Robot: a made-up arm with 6 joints. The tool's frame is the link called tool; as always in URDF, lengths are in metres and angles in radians. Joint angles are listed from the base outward. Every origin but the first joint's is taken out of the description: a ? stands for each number. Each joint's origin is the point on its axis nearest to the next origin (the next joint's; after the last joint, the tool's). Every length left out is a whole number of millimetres.
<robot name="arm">
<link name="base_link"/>
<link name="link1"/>
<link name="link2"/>
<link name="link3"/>
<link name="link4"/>
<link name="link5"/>
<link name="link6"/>
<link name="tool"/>
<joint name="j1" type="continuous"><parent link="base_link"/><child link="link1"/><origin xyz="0 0 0.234" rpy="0 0 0"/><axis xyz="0 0 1"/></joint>
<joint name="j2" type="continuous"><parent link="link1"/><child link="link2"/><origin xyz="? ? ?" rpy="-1.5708 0 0"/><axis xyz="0 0 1"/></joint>
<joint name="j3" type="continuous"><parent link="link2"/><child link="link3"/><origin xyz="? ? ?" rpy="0 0 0"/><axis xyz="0 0 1"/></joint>
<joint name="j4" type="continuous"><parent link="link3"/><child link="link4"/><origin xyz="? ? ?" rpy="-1.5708 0 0"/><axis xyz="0 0 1"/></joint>
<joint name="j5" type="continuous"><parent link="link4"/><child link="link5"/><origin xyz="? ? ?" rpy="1.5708 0 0"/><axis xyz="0 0 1"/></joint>
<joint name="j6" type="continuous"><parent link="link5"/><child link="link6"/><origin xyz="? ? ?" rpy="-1.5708 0 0"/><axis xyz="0 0 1"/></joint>
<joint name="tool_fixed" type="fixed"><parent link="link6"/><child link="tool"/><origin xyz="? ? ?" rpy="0 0 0"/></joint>
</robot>
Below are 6 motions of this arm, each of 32 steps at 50 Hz.
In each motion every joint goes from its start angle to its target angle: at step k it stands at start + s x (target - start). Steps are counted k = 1, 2, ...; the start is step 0. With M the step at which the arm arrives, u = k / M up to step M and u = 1 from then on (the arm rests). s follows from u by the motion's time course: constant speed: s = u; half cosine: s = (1 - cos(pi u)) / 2; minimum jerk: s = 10 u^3 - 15 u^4 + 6 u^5.
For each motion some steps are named. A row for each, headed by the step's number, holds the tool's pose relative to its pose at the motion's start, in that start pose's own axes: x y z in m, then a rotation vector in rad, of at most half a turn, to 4 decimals.
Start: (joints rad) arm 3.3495 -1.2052 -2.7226 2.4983 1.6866 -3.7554
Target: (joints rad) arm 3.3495 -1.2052 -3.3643 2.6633 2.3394 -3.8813
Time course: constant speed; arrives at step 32
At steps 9, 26, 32:
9: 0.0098 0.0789 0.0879 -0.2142 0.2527 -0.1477
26: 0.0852 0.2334 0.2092 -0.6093 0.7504 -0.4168
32: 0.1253 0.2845 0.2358 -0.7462 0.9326 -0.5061

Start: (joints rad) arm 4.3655 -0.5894 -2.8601 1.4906 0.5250 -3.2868
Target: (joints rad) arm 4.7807 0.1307 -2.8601 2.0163 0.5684 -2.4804
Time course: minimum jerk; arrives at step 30
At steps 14, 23, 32:
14: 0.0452 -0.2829 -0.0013 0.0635 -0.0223 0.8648
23: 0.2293 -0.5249 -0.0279 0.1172 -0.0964 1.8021
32: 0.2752 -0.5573 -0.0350 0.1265 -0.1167 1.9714

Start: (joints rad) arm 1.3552 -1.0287 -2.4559 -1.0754 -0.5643 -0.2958
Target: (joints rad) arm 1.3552 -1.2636 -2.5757 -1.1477 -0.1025 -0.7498
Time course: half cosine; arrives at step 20
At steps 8, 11, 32:
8: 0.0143 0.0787 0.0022 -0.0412 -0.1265 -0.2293
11: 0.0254 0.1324 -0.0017 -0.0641 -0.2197 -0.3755
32: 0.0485 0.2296 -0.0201 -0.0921 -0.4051 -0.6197

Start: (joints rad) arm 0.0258 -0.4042 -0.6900 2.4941 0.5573 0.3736
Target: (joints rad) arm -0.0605 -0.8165 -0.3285 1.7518 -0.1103 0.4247
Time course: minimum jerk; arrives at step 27
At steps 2, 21, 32:
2: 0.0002 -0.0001 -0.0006 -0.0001 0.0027 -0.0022
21: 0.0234 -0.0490 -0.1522 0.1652 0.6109 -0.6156
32: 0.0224 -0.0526 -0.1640 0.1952 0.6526 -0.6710

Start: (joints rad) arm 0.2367 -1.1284 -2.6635 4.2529 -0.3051 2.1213
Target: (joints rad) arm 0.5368 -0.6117 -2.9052 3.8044 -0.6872 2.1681
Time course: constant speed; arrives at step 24
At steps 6, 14, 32:
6: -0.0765 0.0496 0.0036 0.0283 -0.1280 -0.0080
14: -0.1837 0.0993 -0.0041 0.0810 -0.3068 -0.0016
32: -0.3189 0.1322 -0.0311 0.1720 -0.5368 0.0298

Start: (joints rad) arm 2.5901 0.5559 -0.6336 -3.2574 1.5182 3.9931
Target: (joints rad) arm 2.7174 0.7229 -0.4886 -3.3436 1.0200 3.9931
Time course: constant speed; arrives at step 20
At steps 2, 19, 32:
2: -0.0152 0.0058 -0.0169 -0.0465 -0.0694 0.0029
19: -0.1006 0.0386 -0.1876 -0.4382 -0.6617 -0.0219
32: -0.1029 0.0396 -0.1986 -0.4612 -0.6965 -0.0262

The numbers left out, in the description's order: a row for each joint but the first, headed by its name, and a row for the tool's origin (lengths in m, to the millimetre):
j2: 0 0 0
j3: 0.053 -0.28 0
j4: 0.108 0.476 0
j5: 0 0 0
j6: 0.072 0.092 0
tool: 0 0 0

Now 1 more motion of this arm.
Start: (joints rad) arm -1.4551 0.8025 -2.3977 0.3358 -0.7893 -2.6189
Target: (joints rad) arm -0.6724 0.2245 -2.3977 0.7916 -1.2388 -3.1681
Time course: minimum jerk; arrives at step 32
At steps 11, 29, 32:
11: -0.0065 0.1505 -0.0133 -0.1167 -0.1147 0.1135
29: -0.1966 0.4870 -0.1442 -0.0507 -0.4405 0.6231
32: -0.1991 0.4885 -0.1455 -0.0469 -0.4418 0.6281

